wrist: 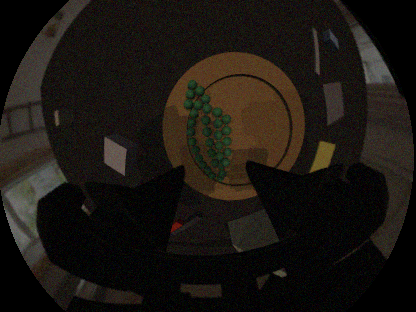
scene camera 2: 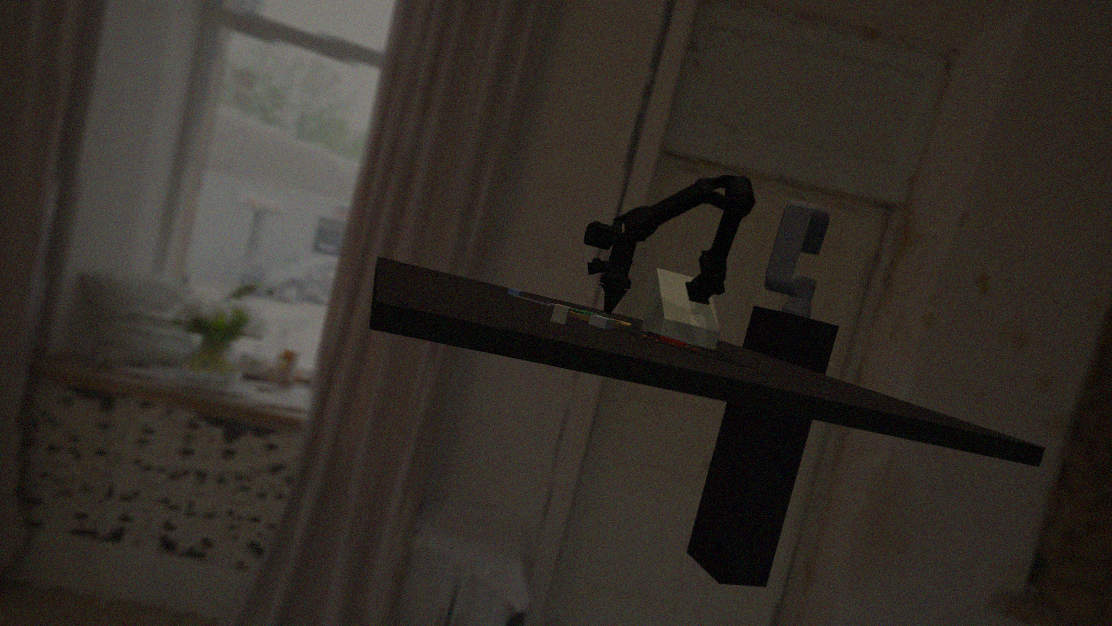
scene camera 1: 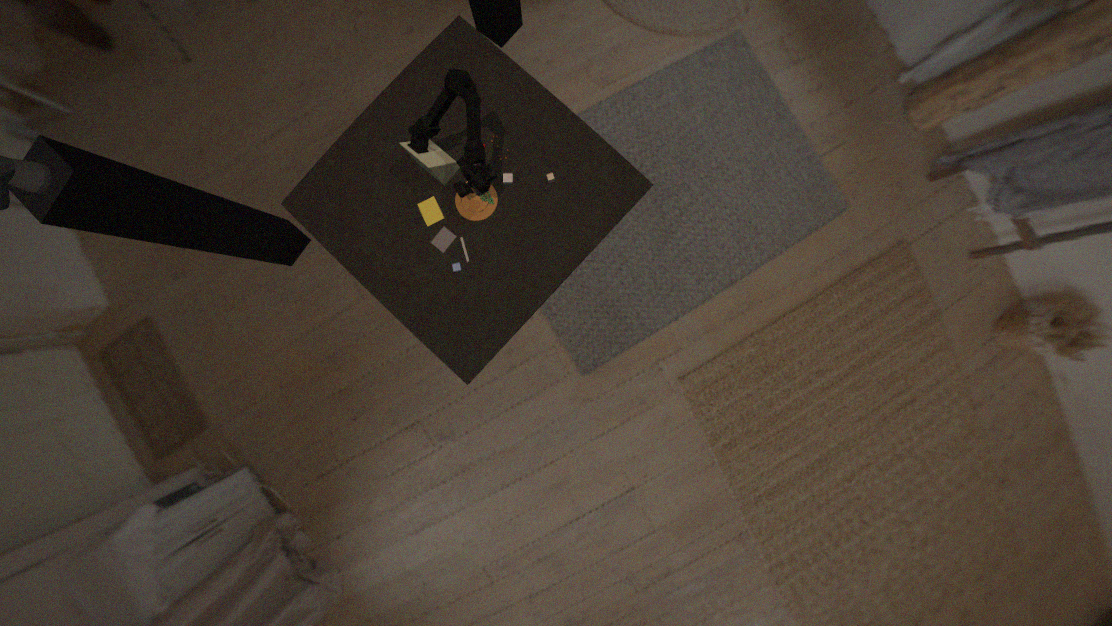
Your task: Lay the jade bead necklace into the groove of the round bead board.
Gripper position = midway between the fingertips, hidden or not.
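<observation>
Gripper state: my gripper point(scene camera 2: 606, 313) open, holding nothing; visible in the wrist view as well, the gripper point(wrist: 215, 167). Grey-white block point(wrist: 120, 153) also visible.
</observation>
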